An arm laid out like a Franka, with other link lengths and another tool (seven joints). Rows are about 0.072 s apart.
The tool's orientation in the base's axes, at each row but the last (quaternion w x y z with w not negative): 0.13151, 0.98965, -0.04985, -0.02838; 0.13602, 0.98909, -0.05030, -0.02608; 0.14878, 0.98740, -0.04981, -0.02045; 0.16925, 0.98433, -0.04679, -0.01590; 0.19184, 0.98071, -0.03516, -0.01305; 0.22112, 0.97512, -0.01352, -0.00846; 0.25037, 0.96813, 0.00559, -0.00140
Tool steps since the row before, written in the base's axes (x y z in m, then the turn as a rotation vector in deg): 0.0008, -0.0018, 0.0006, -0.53, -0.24, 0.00; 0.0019, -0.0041, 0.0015, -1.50, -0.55, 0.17; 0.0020, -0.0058, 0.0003, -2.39, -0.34, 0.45; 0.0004, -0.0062, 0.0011, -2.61, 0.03, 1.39; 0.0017, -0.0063, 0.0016, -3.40, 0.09, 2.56; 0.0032, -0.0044, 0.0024, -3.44, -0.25, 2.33; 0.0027, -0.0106, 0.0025, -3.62, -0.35, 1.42
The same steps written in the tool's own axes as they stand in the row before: 0.0010, 0.0018, -0.0002, -0.50, 0.28, 0.10; 0.0023, 0.0042, -0.0005, -1.44, 0.71, 0.08; 0.0026, 0.0054, 0.0013, -2.35, 0.68, -0.20; 0.0010, 0.0062, 0.0010, -2.62, 0.66, -1.20; 0.0021, 0.0063, 0.0008, -3.43, 1.10, -2.27; 0.0033, 0.0049, -0.0003, -3.46, 1.31, -1.92; 0.0026, 0.0105, 0.0030, -3.63, 0.95, -1.07
